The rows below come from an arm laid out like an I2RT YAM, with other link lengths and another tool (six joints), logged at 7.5 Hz.
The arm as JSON. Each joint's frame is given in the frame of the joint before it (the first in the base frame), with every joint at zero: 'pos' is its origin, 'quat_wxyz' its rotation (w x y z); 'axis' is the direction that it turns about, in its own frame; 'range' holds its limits. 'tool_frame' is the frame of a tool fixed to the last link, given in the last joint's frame.
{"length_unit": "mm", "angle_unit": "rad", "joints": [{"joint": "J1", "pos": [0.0, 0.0, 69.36], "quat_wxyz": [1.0, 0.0, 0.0, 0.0], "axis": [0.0, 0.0, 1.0], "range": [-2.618, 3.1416]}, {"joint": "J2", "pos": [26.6, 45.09, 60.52], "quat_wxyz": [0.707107, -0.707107, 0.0, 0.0], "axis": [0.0, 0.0, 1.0], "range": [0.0, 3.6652]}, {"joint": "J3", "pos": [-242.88, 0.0, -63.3], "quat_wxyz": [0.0, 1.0, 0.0, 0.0], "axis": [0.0, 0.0, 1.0], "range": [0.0, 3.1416]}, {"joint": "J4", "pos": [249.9, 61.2, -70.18], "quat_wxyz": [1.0, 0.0, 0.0, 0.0], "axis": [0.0, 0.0, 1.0], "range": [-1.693, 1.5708]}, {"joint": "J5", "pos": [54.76, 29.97, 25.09], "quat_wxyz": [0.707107, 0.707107, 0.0, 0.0], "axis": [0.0, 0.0, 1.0], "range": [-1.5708, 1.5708]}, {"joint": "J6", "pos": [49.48, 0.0, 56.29], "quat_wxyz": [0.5, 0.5, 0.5, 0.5], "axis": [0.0, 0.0, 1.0], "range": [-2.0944, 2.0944]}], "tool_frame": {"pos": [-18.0, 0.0, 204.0], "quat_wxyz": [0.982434, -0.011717, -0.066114, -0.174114]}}
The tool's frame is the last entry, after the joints.
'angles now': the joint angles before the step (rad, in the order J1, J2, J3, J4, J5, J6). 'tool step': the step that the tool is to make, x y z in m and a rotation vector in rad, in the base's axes. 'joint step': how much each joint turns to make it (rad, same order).
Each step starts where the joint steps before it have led.
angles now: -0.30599 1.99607 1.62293 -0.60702 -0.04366 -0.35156
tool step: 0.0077 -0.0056 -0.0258 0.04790 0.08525 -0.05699
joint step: -0.00055 0.15789 0.17657 -0.11222 0.01212 0.05865
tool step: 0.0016 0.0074 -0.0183 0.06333 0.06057 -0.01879
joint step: -0.00013 0.10467 0.11983 -0.09040 -0.02945 0.03542
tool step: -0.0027 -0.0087 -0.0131 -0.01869 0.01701 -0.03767
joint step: -0.00015 0.01640 -0.01833 0.02523 0.03619 0.02502
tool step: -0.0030 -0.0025 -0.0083 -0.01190 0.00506 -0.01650
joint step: 0.00306 -0.00394 -0.03745 0.03245 0.01962 0.01277
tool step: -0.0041 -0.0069 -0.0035 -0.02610 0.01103 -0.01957
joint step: 0.00162 -0.00367 -0.01710 0.01059 0.03431 0.00820
